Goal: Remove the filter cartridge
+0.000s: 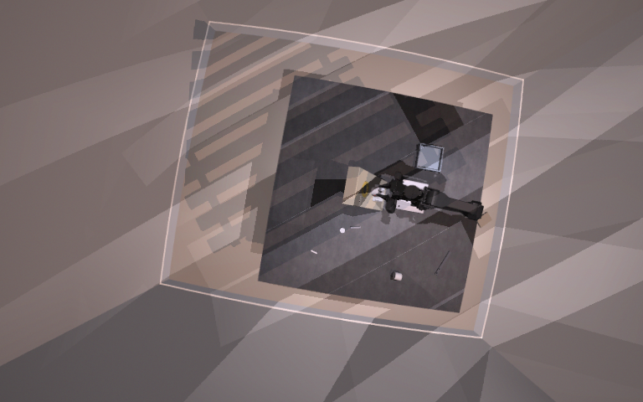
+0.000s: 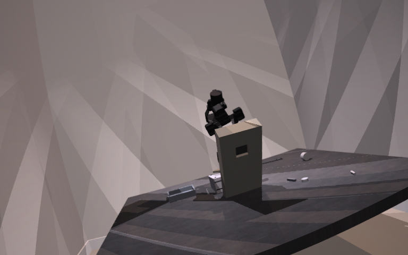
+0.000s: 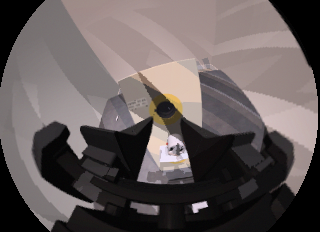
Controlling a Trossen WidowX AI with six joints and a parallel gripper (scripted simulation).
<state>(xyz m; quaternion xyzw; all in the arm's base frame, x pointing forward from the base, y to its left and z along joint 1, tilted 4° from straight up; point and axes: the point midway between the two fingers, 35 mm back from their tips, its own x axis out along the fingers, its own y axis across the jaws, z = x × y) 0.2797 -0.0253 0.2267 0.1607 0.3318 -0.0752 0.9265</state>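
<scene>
My gripper tip is now 30 mm past the round filter cartridge and 120 mm above it. The rest, counted from my gripper tip: beige service panel: 20 mm ahead, 130 mm below; grey tray: 370 mm behind, 260 mm to the right, 290 mm below; white cube: 250 mm behind, 480 mm to the left, 270 mm below.
</scene>
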